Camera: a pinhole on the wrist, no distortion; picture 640 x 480 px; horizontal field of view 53.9 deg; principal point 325.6 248.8 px. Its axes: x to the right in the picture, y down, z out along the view. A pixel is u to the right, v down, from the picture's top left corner.
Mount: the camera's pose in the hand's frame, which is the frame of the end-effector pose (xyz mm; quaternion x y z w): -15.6 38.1 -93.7 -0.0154 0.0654 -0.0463 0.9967
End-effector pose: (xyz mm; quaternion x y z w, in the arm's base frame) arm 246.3 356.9 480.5 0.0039 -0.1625 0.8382 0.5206
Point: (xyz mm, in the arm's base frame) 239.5 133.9 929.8
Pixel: 141.4 145.6
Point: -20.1 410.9 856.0
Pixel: 547.3 343.9
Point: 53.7 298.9 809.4
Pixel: 386.7 328.1
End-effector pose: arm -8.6 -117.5 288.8 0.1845 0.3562 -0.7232 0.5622
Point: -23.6 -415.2 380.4
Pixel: 515.9 175.0
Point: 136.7 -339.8 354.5
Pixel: 378.9 439.0
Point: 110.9 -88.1 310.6
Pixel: outside the picture
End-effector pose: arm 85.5 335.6 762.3 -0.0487 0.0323 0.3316 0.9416
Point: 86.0 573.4 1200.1
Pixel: 368.6 365.2
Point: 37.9 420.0 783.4
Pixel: outside the picture
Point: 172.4 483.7 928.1
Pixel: 582.4 280.0
